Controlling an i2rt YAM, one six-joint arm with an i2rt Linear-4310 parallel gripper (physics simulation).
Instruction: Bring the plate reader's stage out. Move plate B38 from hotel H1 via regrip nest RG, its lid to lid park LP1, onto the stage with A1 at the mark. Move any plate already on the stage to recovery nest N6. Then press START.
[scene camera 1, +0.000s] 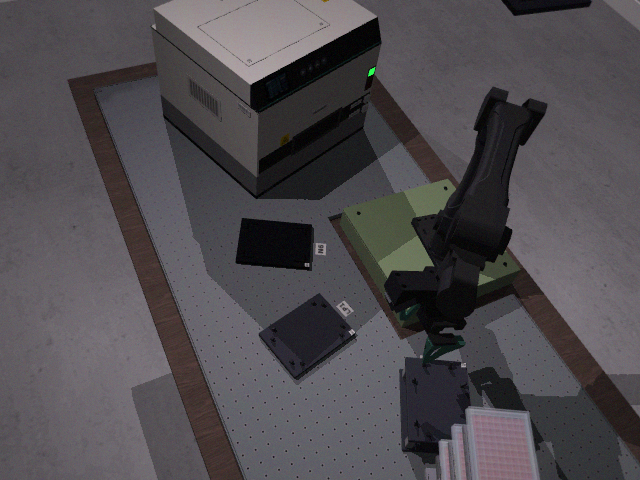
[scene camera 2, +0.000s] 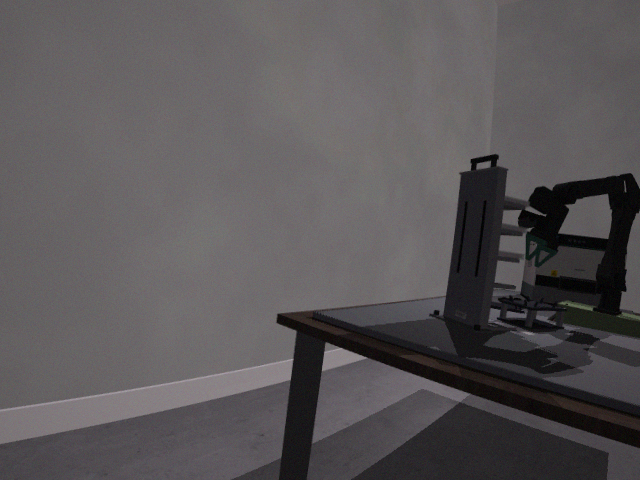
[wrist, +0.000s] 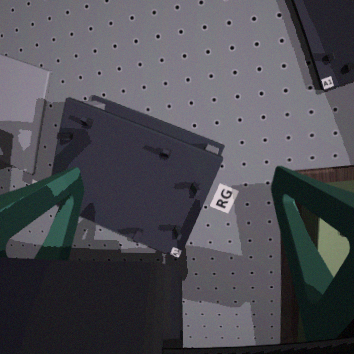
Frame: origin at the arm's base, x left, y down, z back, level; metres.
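Seen in the pictures: gripper, fingertip midpoint: (scene camera 1: 413, 340) (scene camera 2: 531, 263) (wrist: 177, 177); arm's base, link origin: (scene camera 1: 441, 251) (scene camera 2: 607, 312).
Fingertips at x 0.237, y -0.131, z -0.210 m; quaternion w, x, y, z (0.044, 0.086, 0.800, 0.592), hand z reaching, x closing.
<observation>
Pixels of each thing's top centre, then the offset from my fingertips to it. "spot": a spot on its surface instead.
- dark regrip nest RG, top centre: (wrist: 117, 187) (scene camera 1: 441, 396) (scene camera 2: 534, 298) dx +0.079, dy +0.102, dz +0.047 m
- Lid park LP1, top centre: (scene camera 1: 307, 330) (scene camera 2: 501, 302) dx -0.144, dy +0.158, dz -0.136 m
- Recovery nest N6, top centre: (scene camera 1: 275, 240) dx -0.381, dy +0.160, dz -0.137 m
- plate reader, top centre: (scene camera 1: 270, 13) (scene camera 2: 573, 237) dx -0.768, dy -0.152, dz -0.049 m
- dark front slot, surface spot: (scene camera 1: 317, 134) spot: dx -0.610, dy +0.085, dz +0.035 m
- pale hotel shelf, surface spot: (wrist: 20, 95) spot: dx +0.232, dy +0.170, dz -0.045 m
- handle, surface spot: (scene camera 2: 484, 159) spot: dx +0.334, dy -0.252, dz -0.045 m
My gripper (scene camera 1: 416, 338) (scene camera 2: 532, 260) (wrist: 177, 177) is open and empty, above and beside the dark regrip nest RG (scene camera 1: 439, 400) (wrist: 135, 175), which holds no plate. Hotel H1 (scene camera 2: 473, 248) stands upright with side shelves. Pink plates (scene camera 1: 501, 444) are stacked there at the bottom right of the first scene view; B38 cannot be picked out. Lid park LP1 (scene camera 1: 310, 333) (wrist: 332, 35) is bare. Recovery nest N6 (scene camera 1: 273, 242) is a bare black pad. The plate reader (scene camera 1: 206, 93) shows a dark front slot (scene camera 1: 317, 134) and a green light (scene camera 1: 371, 71); its stage does not show outside. START cannot be made out.
The arm stands on a green base block (scene camera 1: 372, 227) (scene camera 2: 589, 316) beside RG and LP1. A pale hotel shelf (wrist: 20, 95) is close to the left finger's side in the wrist view. A brown wooden edge (scene camera 1: 129, 206) borders the perforated table top. A handle (scene camera 2: 484, 159) tops the hotel.
</observation>
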